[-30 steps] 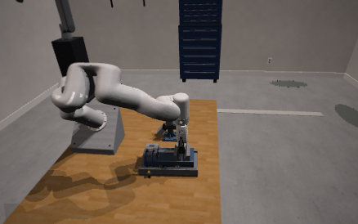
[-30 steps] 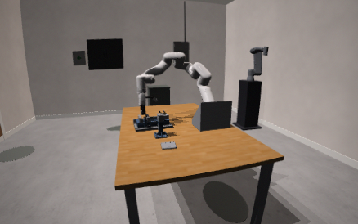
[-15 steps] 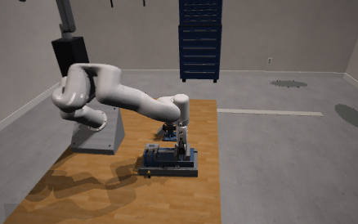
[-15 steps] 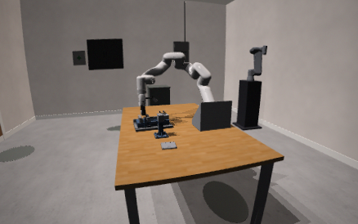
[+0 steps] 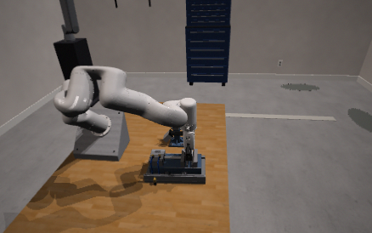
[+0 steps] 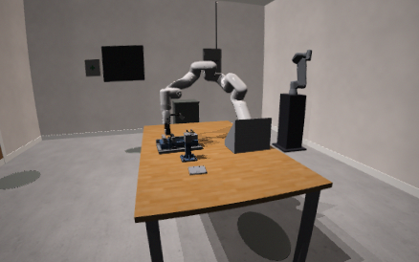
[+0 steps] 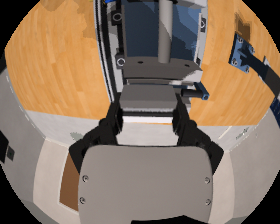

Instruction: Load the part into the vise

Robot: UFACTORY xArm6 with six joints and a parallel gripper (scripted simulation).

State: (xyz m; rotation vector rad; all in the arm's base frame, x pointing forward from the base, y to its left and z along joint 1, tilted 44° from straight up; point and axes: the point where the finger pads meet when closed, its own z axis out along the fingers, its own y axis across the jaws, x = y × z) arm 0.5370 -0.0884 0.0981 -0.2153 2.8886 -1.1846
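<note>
Now: the part right at my hand. From my hand the other things lie so: air cylinder: 17 cm behind, 5 cm below; then air cylinder rod: 9 cm behind, 1 cm to the left, 5 cm below.
</note>
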